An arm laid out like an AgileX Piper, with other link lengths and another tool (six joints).
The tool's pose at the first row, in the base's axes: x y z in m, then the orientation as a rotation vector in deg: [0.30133, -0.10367, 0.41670, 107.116, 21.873, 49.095]
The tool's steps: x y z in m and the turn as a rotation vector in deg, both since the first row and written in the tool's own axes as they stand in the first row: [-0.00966, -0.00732, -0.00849, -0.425, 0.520, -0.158]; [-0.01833, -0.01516, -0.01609, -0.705, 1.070, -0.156]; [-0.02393, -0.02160, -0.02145, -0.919, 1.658, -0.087]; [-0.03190, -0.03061, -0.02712, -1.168, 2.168, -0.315]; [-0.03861, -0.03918, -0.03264, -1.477, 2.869, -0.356]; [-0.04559, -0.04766, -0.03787, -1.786, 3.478, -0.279]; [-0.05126, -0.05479, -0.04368, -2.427, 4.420, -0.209]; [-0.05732, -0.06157, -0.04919, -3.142, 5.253, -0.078]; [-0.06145, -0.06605, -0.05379, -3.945, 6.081, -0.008]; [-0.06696, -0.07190, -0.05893, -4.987, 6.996, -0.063]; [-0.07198, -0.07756, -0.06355, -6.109, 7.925, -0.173]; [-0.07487, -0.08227, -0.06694, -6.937, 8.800, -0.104]
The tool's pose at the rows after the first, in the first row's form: [0.28939, -0.10055, 0.40853, 106.482, 22.128, 49.509]; [0.27883, -0.09720, 0.40006, 106.022, 22.327, 50.051]; [0.27185, -0.09412, 0.39348, 105.628, 22.521, 50.670]; [0.26327, -0.09110, 0.38378, 105.131, 22.918, 51.014]; [0.25563, -0.08763, 0.37492, 104.567, 23.232, 51.668]; [0.24800, -0.08455, 0.36596, 104.074, 23.382, 52.310]; [0.24073, -0.08090, 0.35885, 103.141, 23.577, 53.272]; [0.23335, -0.07785, 0.35183, 102.197, 23.611, 54.167]; [0.22771, -0.07527, 0.34738, 101.149, 23.651, 55.012]; [0.22088, -0.07254, 0.34130, 99.802, 23.734, 55.850]; [0.21473, -0.06995, 0.33546, 98.353, 23.832, 56.655]; [0.21084, -0.06733, 0.33099, 97.249, 23.882, 57.519]
